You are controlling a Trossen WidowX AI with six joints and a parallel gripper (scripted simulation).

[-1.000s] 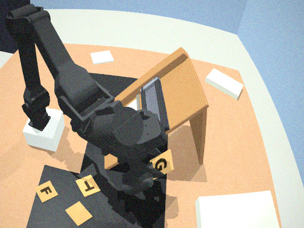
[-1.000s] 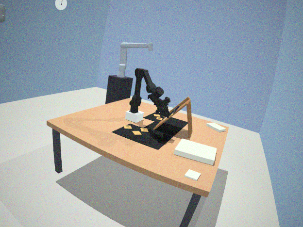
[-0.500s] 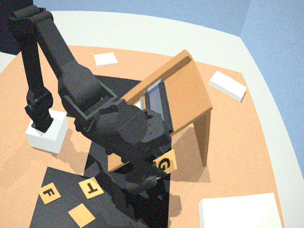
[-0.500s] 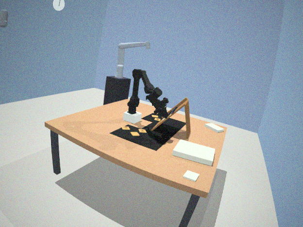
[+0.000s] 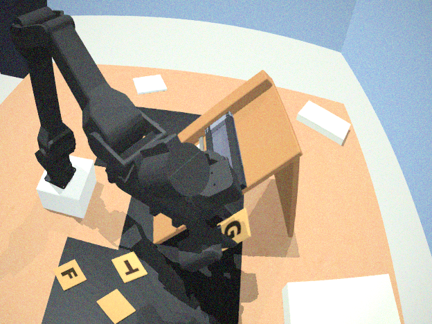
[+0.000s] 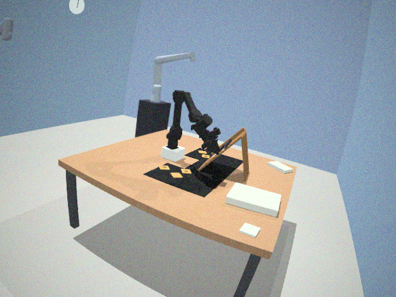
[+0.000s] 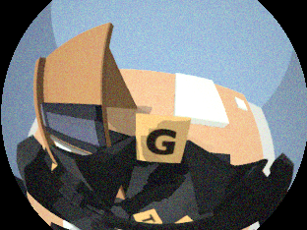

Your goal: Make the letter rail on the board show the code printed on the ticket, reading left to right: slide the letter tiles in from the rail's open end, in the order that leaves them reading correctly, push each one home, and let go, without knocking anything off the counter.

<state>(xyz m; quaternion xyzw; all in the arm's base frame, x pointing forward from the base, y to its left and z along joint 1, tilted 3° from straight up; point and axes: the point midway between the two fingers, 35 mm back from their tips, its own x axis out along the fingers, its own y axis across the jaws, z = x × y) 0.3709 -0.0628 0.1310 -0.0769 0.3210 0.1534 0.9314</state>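
Right now my gripper tip is 190 mm to the right of the white ticket, 120 mm past it and 70 mm above it. Round my gripper tip: black mat 200 mm behind, 170 mm below, 100 mm to the left; then large white slab 300 mm ahead, 150 mm below, 70 mm to the right; then g tile right at my gripper tip.
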